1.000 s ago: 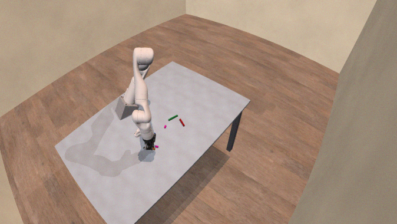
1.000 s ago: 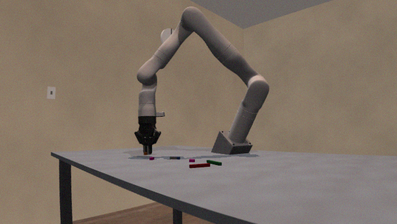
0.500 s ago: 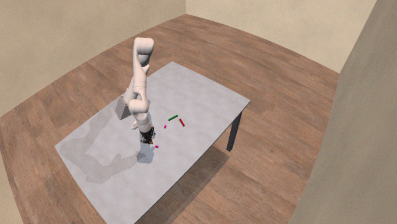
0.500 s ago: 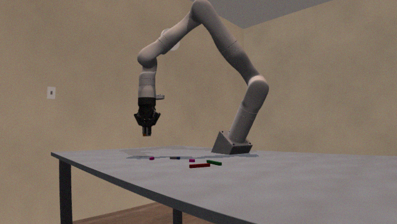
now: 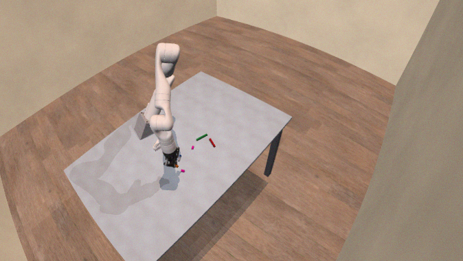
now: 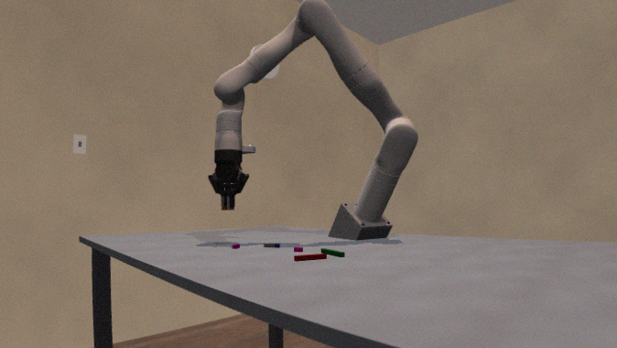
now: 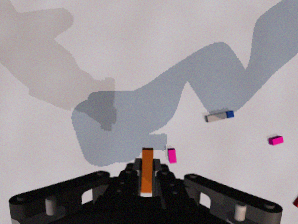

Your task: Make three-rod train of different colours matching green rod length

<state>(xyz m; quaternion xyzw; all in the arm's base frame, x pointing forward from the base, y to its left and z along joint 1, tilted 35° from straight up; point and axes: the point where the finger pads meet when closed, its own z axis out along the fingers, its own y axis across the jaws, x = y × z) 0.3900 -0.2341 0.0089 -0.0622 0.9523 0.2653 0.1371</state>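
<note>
The grey rod lies 110 mm below my hand, 90 mm to the left of it and 70 mm behind it. Round my hand: red rod 300 mm to the left, 110 mm below, 20 mm ahead; blue rod 110 mm to the left, 110 mm below, 80 mm behind; orange rod 10 mm below.
</note>
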